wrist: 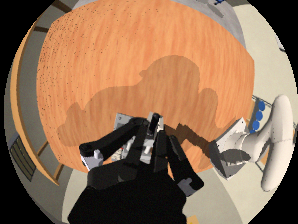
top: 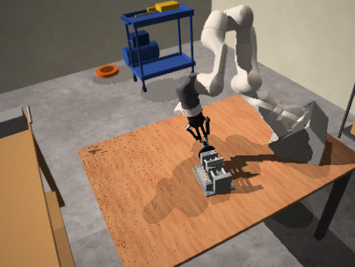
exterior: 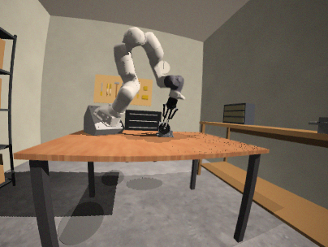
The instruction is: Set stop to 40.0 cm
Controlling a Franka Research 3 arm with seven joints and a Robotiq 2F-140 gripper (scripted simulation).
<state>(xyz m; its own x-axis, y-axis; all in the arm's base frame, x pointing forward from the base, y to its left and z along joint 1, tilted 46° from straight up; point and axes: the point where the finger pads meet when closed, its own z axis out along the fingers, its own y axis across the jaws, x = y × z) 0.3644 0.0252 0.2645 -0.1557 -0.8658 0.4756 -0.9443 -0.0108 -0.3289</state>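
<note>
Now: the handwheel 2 cm to the left of my hand and 3 cm below it.
</note>
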